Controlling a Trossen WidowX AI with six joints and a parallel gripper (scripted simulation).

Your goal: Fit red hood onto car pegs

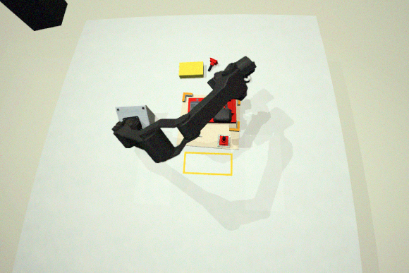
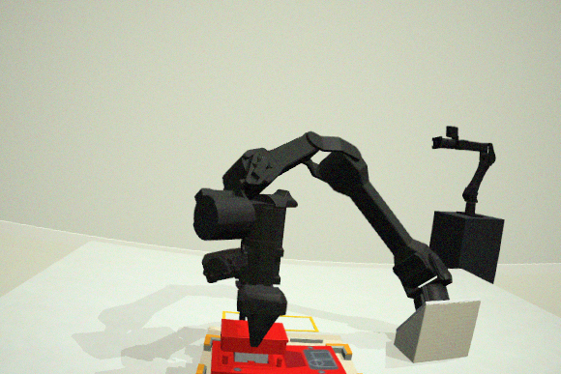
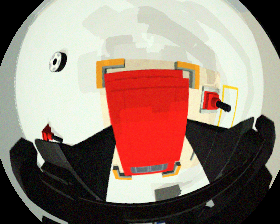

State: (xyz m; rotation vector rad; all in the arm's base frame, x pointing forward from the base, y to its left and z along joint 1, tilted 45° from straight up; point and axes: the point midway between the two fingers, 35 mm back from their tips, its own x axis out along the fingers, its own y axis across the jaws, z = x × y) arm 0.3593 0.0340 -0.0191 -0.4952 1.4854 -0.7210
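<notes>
Right now the grey engine block is 4 cm below my gripper tip. Round my gripper tip: hood: right at my gripper tip; then cream jig: 5 cm behind, 2 cm to the right, 5 cm below; then white wheel: 13 cm ahead, 14 cm to the left, 5 cm below.
</notes>
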